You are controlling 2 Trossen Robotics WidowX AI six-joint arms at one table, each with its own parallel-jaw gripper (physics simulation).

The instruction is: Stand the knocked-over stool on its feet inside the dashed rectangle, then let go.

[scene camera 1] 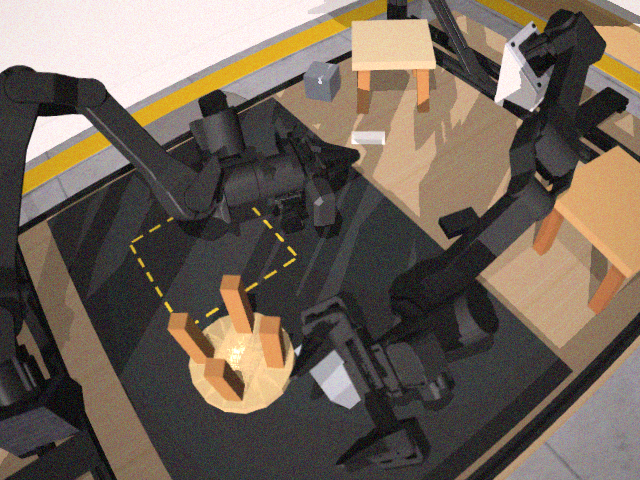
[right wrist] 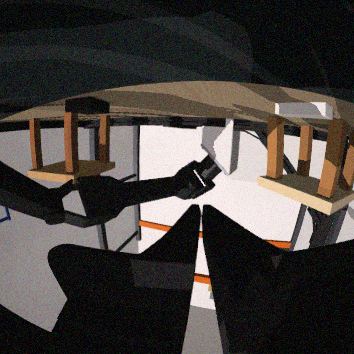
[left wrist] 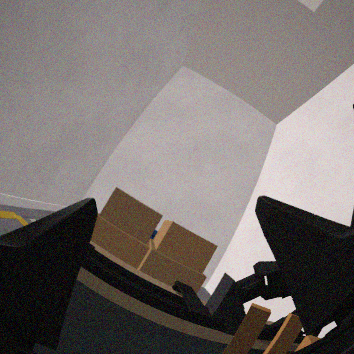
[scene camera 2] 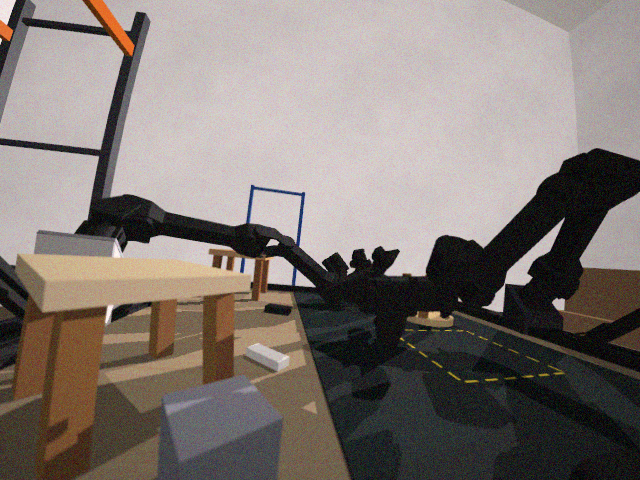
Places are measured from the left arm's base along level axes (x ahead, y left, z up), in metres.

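Pixels of known places: left gripper, fingertip midpoint: (scene camera 1: pixel 315 423) (left wrist: pixel 177 205) (scene camera 2: pixel 393 257); right gripper, fingertip midpoint: (scene camera 1: pixel 359 154) (right wrist: pixel 199 211) (scene camera 2: pixel 324 291); left arm's base at its link origin: (scene camera 1: pixel 535 55) (right wrist: pixel 218 158) (scene camera 2: pixel 90 255); right arm's base at its link origin: (scene camera 1: pixel 19 400) (left wrist: pixel 235 293) (scene camera 2: pixel 532 299).
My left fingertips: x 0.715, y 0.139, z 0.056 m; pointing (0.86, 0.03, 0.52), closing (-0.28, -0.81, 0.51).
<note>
Ahead of a thing's pixels: the offset from my left fingertips to its top centre.
The stool {dx -0.023, dy -0.166, dz -0.040 m} (scene camera 1: pixel 232 338) (scene camera 2: pixel 431 321) is upside down on the dark mat, its round pale seat flat and its orange legs pointing up. Its legs {dx +0.016, dy -0.135, dz -0.040 m} (left wrist: pixel 248 329) show at the bottom of the left wrist view. The dashed yellow rectangle (scene camera 1: pixel 212 312) (scene camera 2: pixel 465 381) lies just above it in scene camera 1; the seat's edge is at the lower corner. My left gripper (scene camera 1: pixel 317 413) (left wrist: pixel 177 205) is open and empty, right of the seat; whether it touches is unclear. My right gripper (scene camera 1: pixel 354 156) (right wrist: pixel 199 211) is shut and empty, beyond the rectangle at the upper right, away from the stool.
A square-topped stool {dx -0.574, dy -0.350, dz -0.040 m} (scene camera 1: pixel 392 43) (scene camera 2: pixel 139 273) (right wrist: pixel 310 192) stands at the back; another {dx -0.456, dy +0.114, dz -0.030 m} (scene camera 1: pixel 604 206) (right wrist: pixel 72 170) is at the right. A grey block {dx -0.496, dy -0.452, dz -0.104 m} (scene camera 1: pixel 321 81) (scene camera 2: pixel 222 423), a white bar {dx -0.441, dy -0.300, dz -0.144 m} (scene camera 1: pixel 368 137) (scene camera 2: pixel 267 356) and a black block {dx -0.381, dy -0.078, dz -0.142 m} (scene camera 1: pixel 458 222) (scene camera 2: pixel 277 308) lie beside the mat.
</note>
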